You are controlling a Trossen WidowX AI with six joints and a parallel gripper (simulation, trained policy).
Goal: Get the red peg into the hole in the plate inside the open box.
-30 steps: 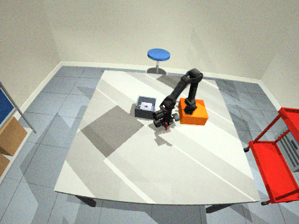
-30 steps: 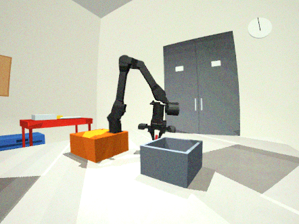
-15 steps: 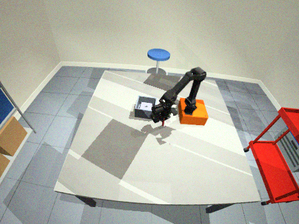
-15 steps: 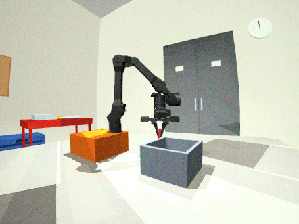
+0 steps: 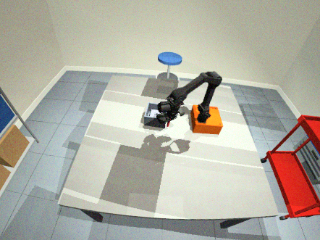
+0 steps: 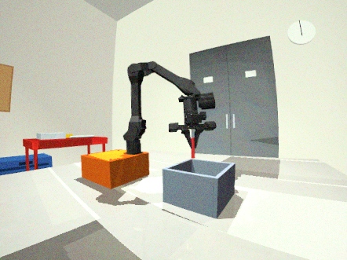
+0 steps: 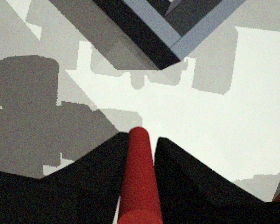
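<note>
The plate is 9 cm ahead of my gripper tip, 12 cm to the right of it and 8 cm below it. Round my gripper tip: grey box (9 cm ahead, 12 cm to the right, 10 cm below); red peg (1 cm behind, 1 cm to the left).
</note>
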